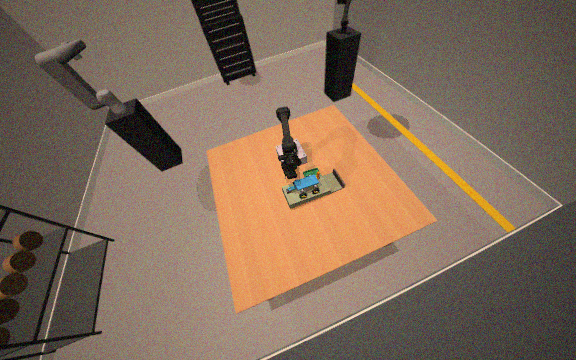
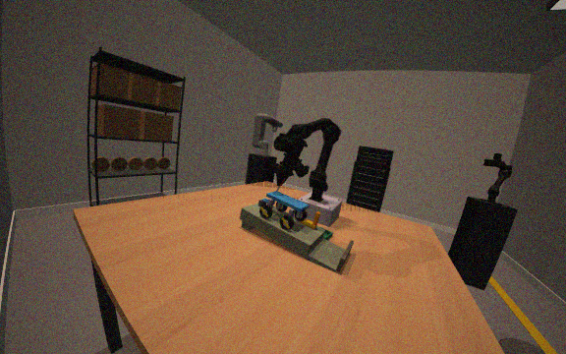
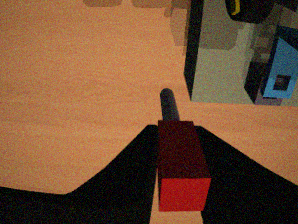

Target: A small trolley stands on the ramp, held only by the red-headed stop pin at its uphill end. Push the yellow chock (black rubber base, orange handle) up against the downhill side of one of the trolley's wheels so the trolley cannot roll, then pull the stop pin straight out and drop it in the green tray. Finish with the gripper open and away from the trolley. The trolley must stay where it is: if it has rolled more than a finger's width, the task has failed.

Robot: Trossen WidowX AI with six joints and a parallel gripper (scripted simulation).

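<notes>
The green tray lies 2 cm behind my gripper tip, 20 cm to the left of it and 18 cm below it. Round my gripper tip: red-headed stop pin right at my gripper tip; then grey-green ramp 10 cm ahead, 10 cm to the left, 12 cm below; then trolley 10 cm ahead, 10 cm to the left, 6 cm below.
</notes>
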